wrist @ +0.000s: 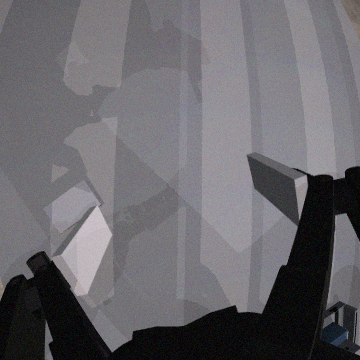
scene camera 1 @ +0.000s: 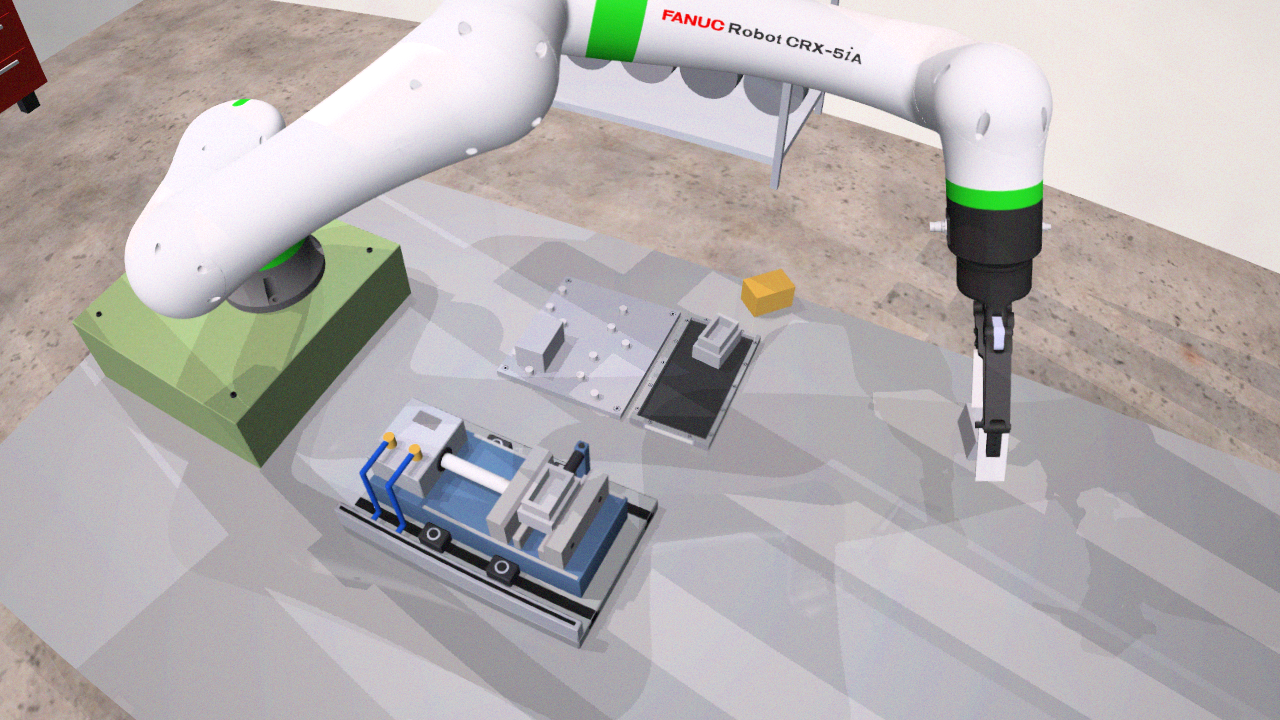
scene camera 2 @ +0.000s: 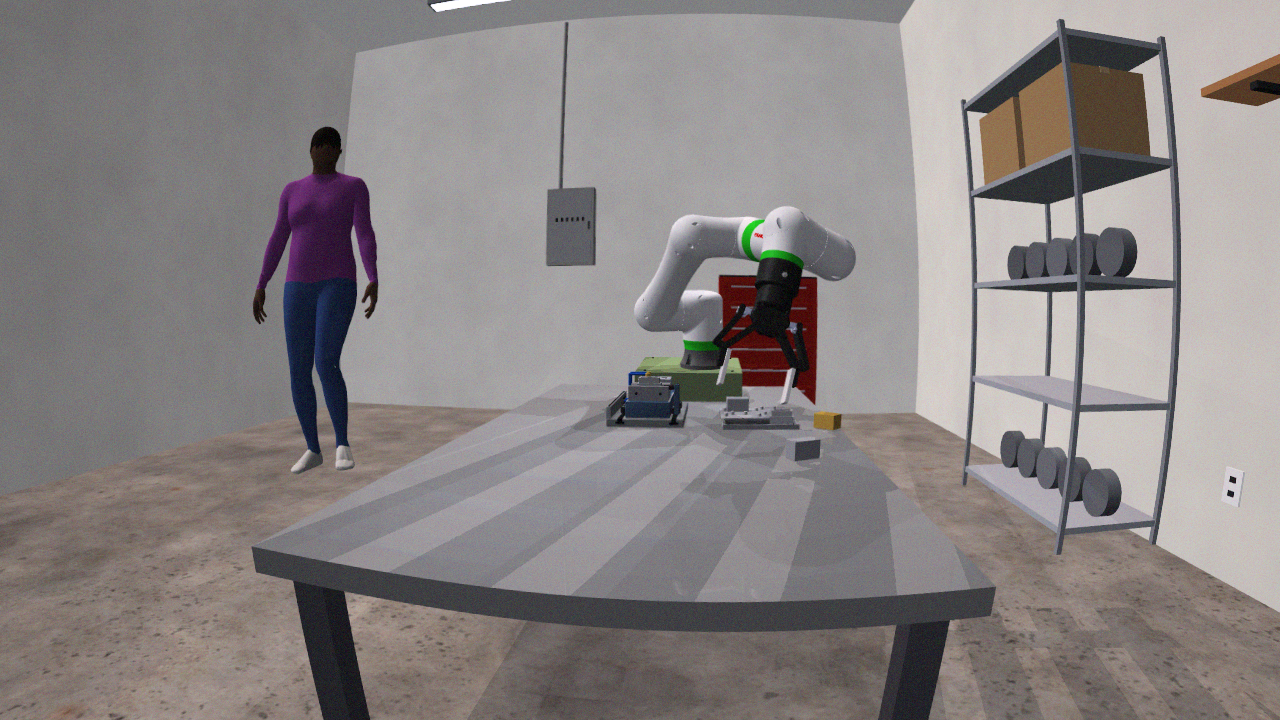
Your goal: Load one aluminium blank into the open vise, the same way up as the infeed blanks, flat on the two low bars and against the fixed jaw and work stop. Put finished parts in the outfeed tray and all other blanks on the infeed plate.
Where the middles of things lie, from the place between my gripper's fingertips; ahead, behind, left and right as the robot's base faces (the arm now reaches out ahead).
I see my gripper 340 mm past the dark outfeed tray point(scene camera 1: 686, 397), 70 mm to the right of it and 120 mm above it. The rest, counted from my hand: infeed plate point(scene camera 1: 617, 374): 490 mm behind, 70 mm to the left, 120 mm below; then brass blank point(scene camera 1: 768, 292): 300 mm behind, 240 mm to the left, 110 mm below.
